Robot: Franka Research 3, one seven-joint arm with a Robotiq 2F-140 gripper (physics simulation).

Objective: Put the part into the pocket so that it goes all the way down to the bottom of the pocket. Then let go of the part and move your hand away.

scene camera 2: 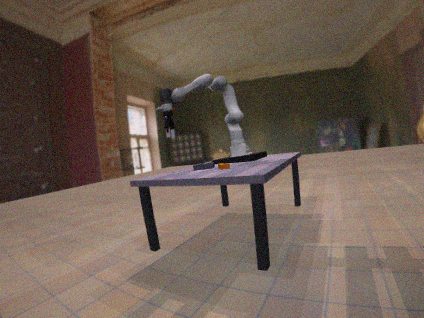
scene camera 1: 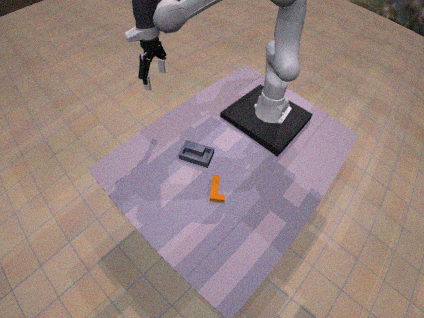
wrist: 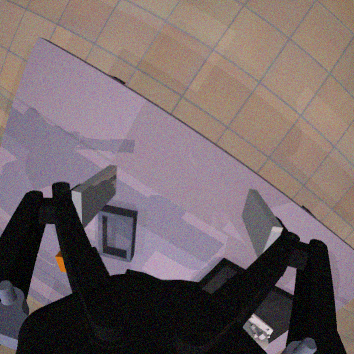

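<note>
The part, an orange L-shaped piece, lies flat on the table, apart from the pocket block; in the wrist view a finger hides most of it. The dark grey block lies on the table with its L-shaped pocket facing up and the part outside it. My gripper is open and empty, pointing down high above the table, well above both the block and the part.
The arm stands on a black base plate on the table. In scene camera 1 the plate is to the right of and behind the block. The table's edge crosses the wrist view.
</note>
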